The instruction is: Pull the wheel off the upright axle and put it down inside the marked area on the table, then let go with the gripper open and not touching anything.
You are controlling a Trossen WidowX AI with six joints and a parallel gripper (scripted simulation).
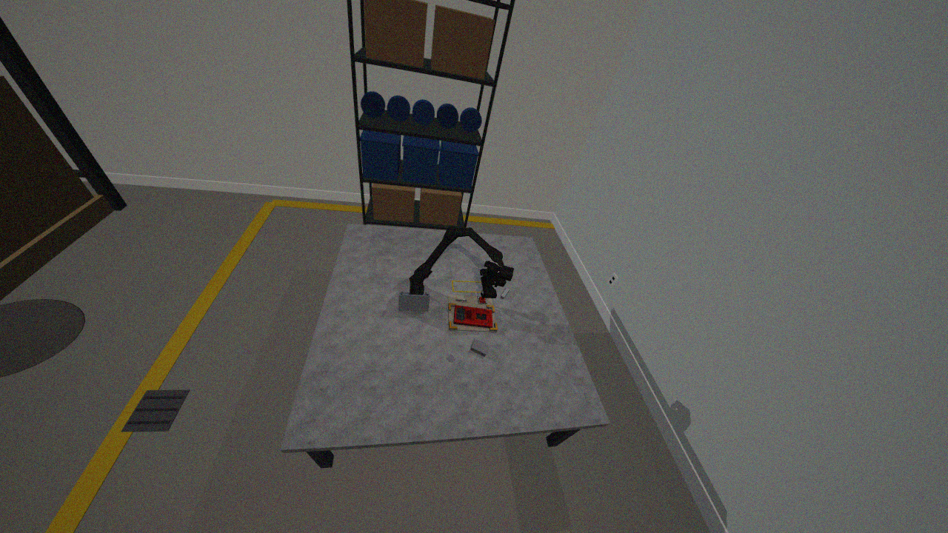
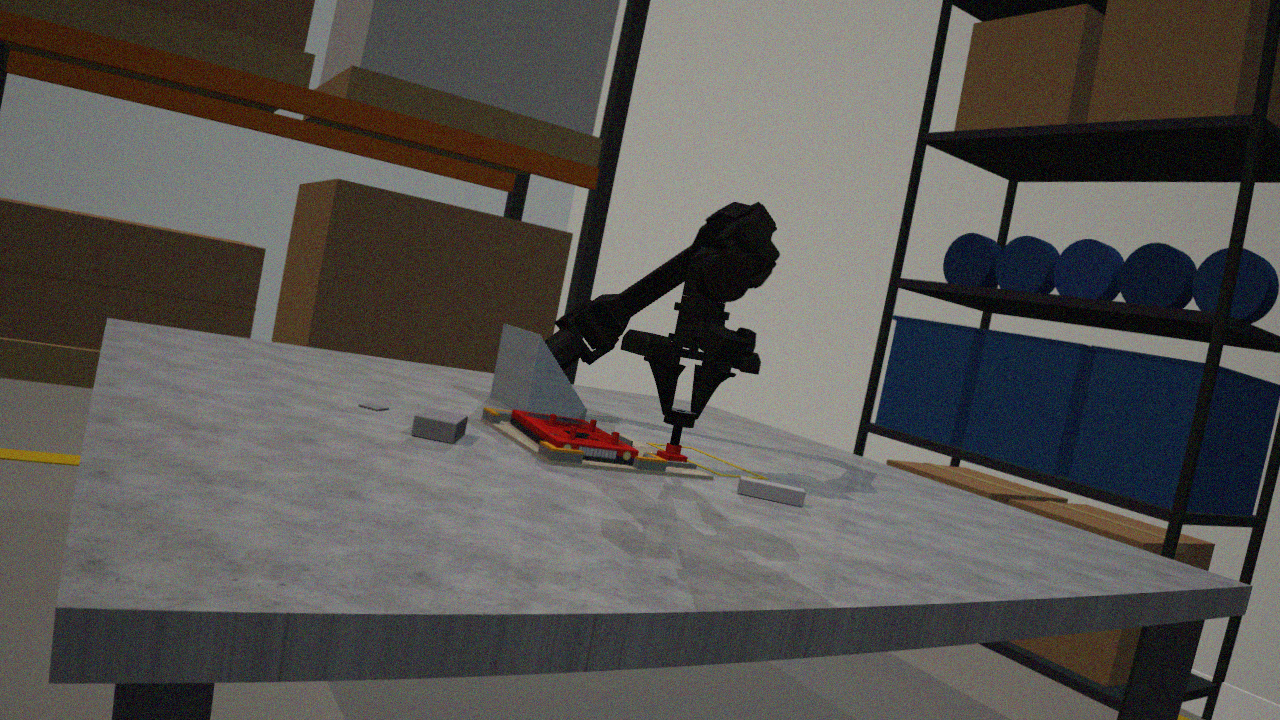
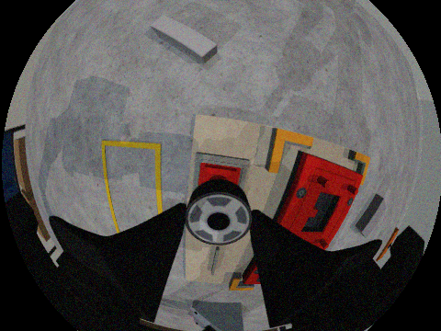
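My gripper tip is now 3 cm above the black upright axle. Round my gripper tip: black wheel (right at my gripper tip).
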